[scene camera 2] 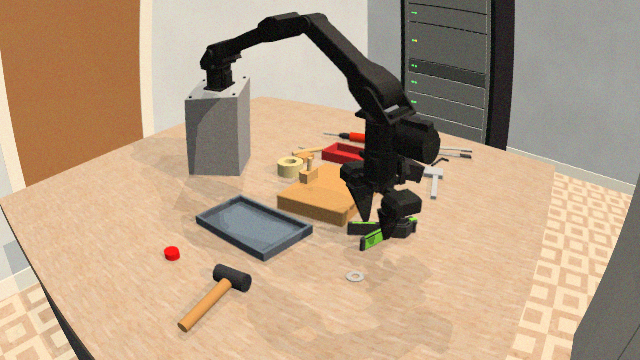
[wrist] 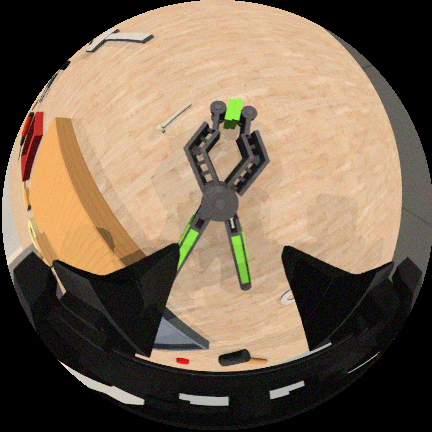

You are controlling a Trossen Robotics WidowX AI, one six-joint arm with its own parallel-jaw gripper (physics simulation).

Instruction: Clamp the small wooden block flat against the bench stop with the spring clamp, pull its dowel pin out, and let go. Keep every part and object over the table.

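Frame: origin at the arm's base, x back, y right, z up, level; metres.
Seen in the pictures: gripper, fingertip midpoint: (scene camera 2: 375, 230) (wrist: 232, 251); arm's base, origin of the base link: (scene camera 2: 219, 86).
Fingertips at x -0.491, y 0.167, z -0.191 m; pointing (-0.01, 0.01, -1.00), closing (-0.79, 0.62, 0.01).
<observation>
Offsets run from my fingertips to a thing's top centre. "pt": to the spot under its first point.
The spring clamp {dy -0.019, dx -0.011, dz +0.000 m} (scene camera 2: 401, 228) (wrist: 220, 201), black with green handle grips, lies on the table, handles splayed towards my gripper. My gripper (scene camera 2: 376, 229) (wrist: 232, 251) is open and empty, pointing down around the handles; in the wrist view the left handle passes partly behind the left finger and the right handle shows between the fingers. The small wooden block {dy -0.125, dx +0.203, dz +0.029 m} (scene camera 2: 308, 176) (wrist: 44, 246) is at the far left side of the thick wooden board {dy -0.126, dx +0.146, dz +0.007 m} (scene camera 2: 312, 207) (wrist: 75, 200), apparently the bench stop. Its dowel pin {dy -0.125, dx +0.202, dz +0.058 m} (scene camera 2: 309, 163) stands upright in it.
A blue-grey tray {dy +0.068, dx +0.226, dz -0.008 m} (scene camera 2: 230, 241) (wrist: 182, 334), red cap {dy +0.239, dx +0.295, dz -0.013 m} (scene camera 2: 172, 253), mallet {pt dy +0.251, dx +0.137, dz +0.001 m} (scene camera 2: 231, 278) and washer {dy +0.117, dx -0.013, dz -0.023 m} (scene camera 2: 348, 276) lie nearer the camera. A bolt {dy -0.100, dx -0.023, dz -0.017 m} (wrist: 175, 118) lies between board and clamp jaws. A tape roll {dy -0.201, dx +0.295, dz +0.006 m} (scene camera 2: 289, 171), red bin {dy -0.351, dx +0.206, dz +0.000 m} (scene camera 2: 340, 156) and T-shaped tool {dy -0.309, dx -0.038, dz -0.014 m} (scene camera 2: 434, 185) are farther back.
</observation>
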